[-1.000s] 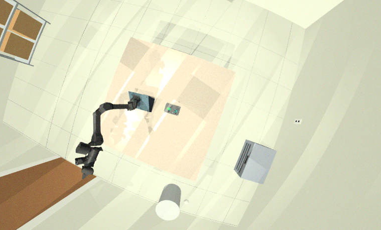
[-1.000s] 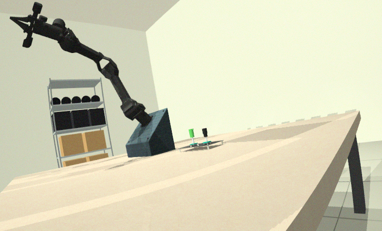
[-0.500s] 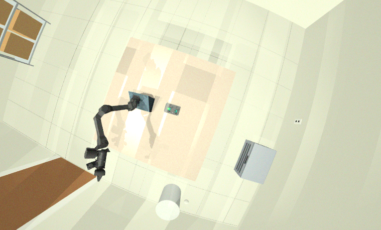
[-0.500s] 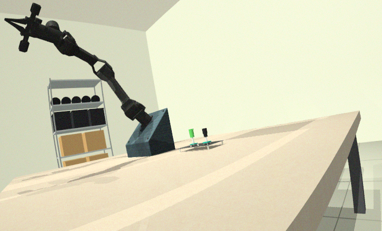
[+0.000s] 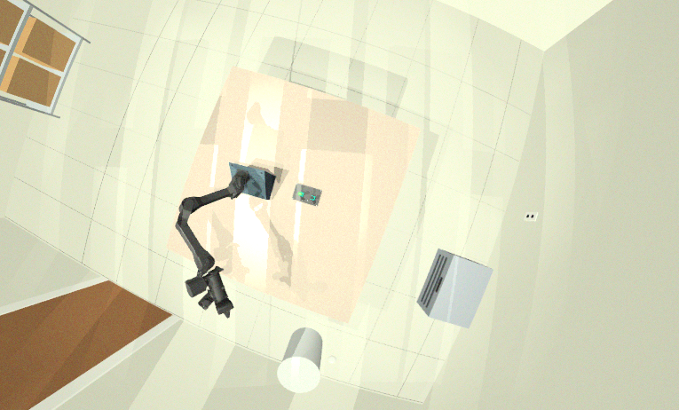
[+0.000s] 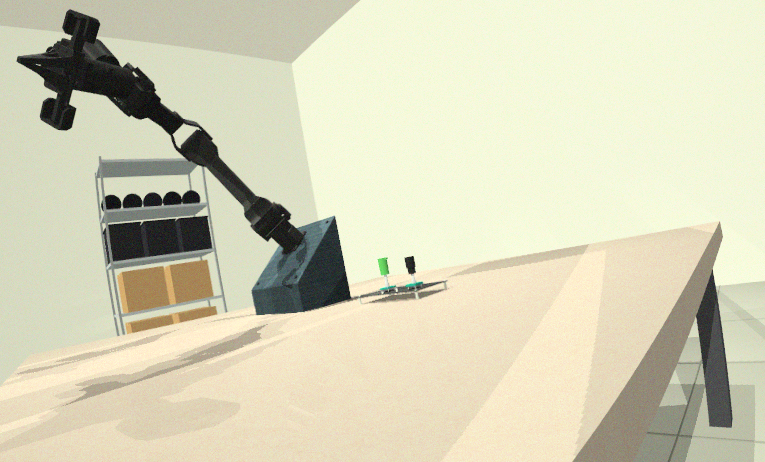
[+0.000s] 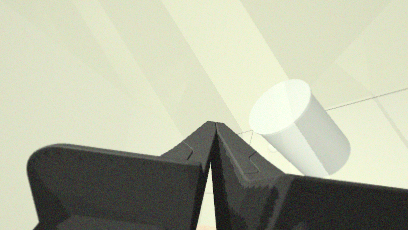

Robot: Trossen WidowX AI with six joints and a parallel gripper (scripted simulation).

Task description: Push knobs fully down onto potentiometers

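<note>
Right now my gripper tip is 58 cm to the right of the green knob, 39 cm above it and 11 cm short of it. Also, from my gripper tip: teal potentiometer (57 cm to the left, 42 cm below, 18 cm ahead).
</note>
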